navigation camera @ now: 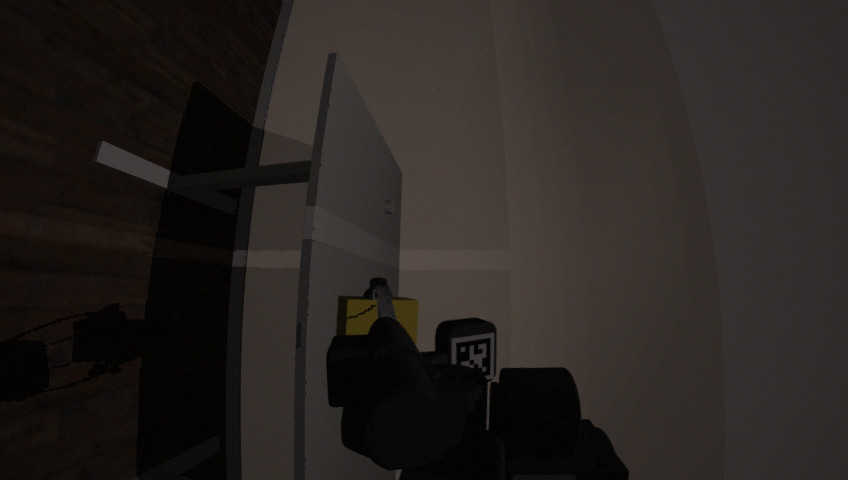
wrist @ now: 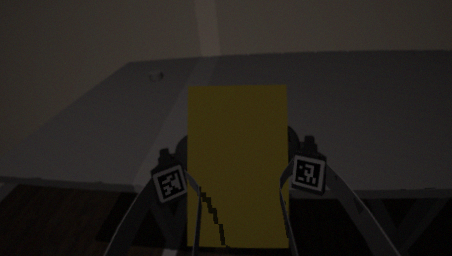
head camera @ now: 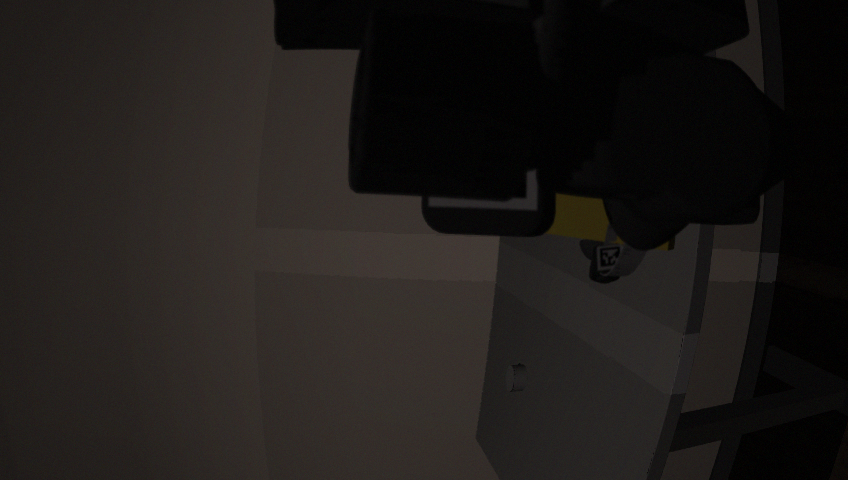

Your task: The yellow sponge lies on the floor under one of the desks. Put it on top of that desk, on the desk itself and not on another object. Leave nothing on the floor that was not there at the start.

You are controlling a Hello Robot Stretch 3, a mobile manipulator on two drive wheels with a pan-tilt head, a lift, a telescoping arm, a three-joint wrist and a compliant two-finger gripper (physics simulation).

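Places are measured from the robot's base along level axes (x ahead, y left, z up), in metres.
Pixels of known places: gripper, fingertip midpoint: [navigation camera: 378, 317] [wrist: 236, 147].
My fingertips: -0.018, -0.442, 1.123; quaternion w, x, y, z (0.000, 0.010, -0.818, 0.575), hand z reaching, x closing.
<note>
For each thing: its top centre in the pictures, then the offset to it from my fingertips, as dx, dy, dz. "pt": a spot on its surface instead. Level surfaces: height alone.
- yellow sponge, top centre: [wrist: 232, 93] [head camera: 537, 185] [navigation camera: 416, 322] +0.000, +0.026, +0.061
- grey desk top, surface height: dz -0.173
- small pale cylinder, top centre: [head camera: 509, 378] [navigation camera: 392, 207] [wrist: 155, 72] +0.290, -0.648, -0.149
- desk leg, surface spot: [head camera: 737, 413] pt +0.391, -0.504, -0.657
- dark wooden floor, surface height: dz -1.122
The yellow sponge [head camera: 577, 217] [navigation camera: 354, 315] [wrist: 237, 115] is between the two fingers of my gripper [wrist: 236, 147], which is shut on it. In the wrist view a finger pad presses on each side. The sponge shows in front of the grey desk top [head camera: 559, 368] [navigation camera: 351, 178] [wrist: 100, 115]. It overlaps the desk's near edge in the wrist view and its wall-side edge in the navigation view, so it appears raised above the top. The exact gap is unclear. My wrist hides part of the sponge in the head and navigation views.
A small pale cylinder [head camera: 515, 378] [navigation camera: 388, 206] [wrist: 156, 76] stands on the desk near its wall-side edge. A wall [head camera: 368, 356] [navigation camera: 458, 208] rises behind the desk. A desk leg [head camera: 737, 413] [navigation camera: 273, 174] and dark wooden floor [navigation camera: 53, 214] show below. The views are dim.
</note>
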